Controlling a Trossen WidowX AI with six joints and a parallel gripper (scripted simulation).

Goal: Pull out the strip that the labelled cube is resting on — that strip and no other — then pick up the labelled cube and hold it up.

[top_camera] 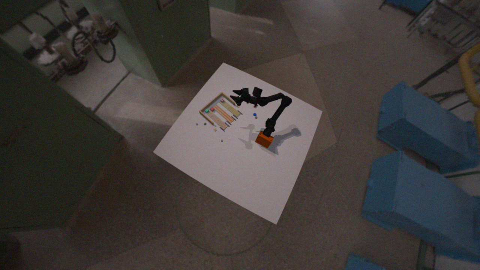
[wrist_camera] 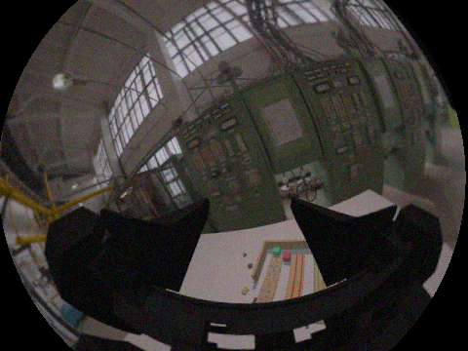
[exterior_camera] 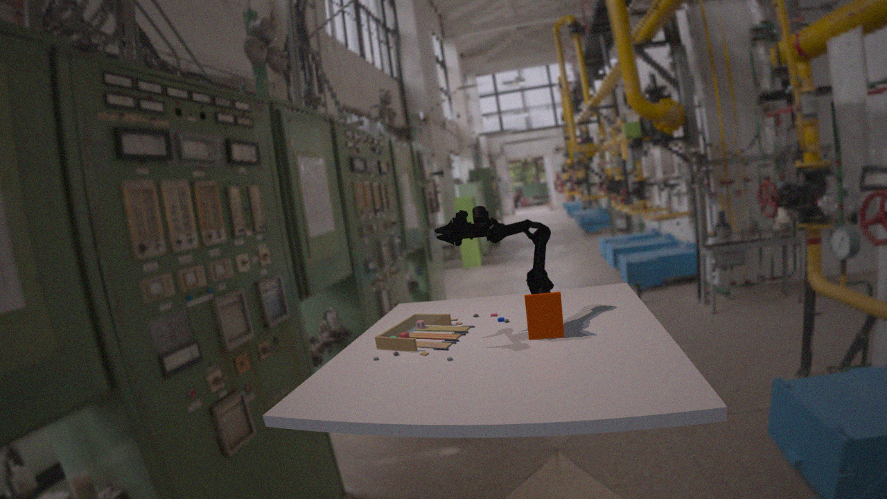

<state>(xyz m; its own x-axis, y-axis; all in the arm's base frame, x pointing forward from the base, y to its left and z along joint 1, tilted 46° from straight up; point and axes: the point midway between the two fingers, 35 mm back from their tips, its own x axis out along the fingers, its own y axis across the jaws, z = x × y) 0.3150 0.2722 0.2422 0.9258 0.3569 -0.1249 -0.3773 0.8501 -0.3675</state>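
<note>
The small blue piece is 43 cm below my gripper tip, 19 cm to the right of it and 17 cm behind it.
</note>
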